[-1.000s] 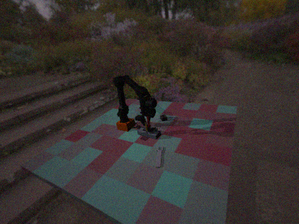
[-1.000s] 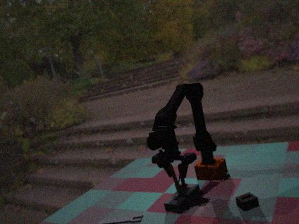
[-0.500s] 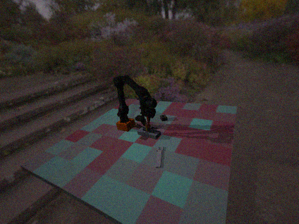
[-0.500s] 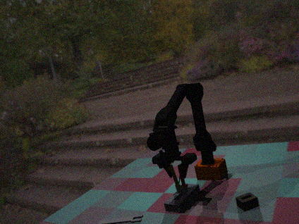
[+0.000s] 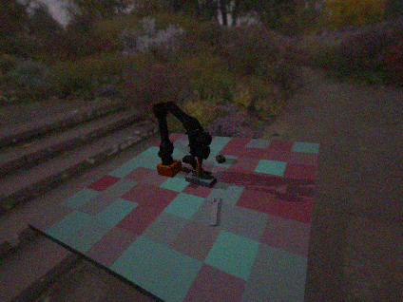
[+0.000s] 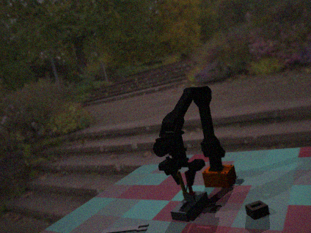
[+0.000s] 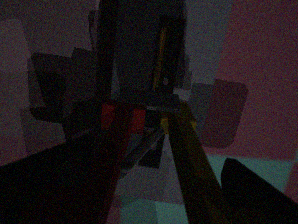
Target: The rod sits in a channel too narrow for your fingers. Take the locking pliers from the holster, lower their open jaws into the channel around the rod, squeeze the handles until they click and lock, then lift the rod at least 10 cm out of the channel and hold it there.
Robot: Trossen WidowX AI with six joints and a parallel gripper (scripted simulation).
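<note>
Right now the yellow handle is 2 cm to the right of my gripper tip. Also, from my gripper tip: channel block: 8 cm below; then yellow rod: 9 cm below, 1 cm to the left; then thin grey object: 20 cm to the right, 15 cm ahead, 10 cm below.
</note>
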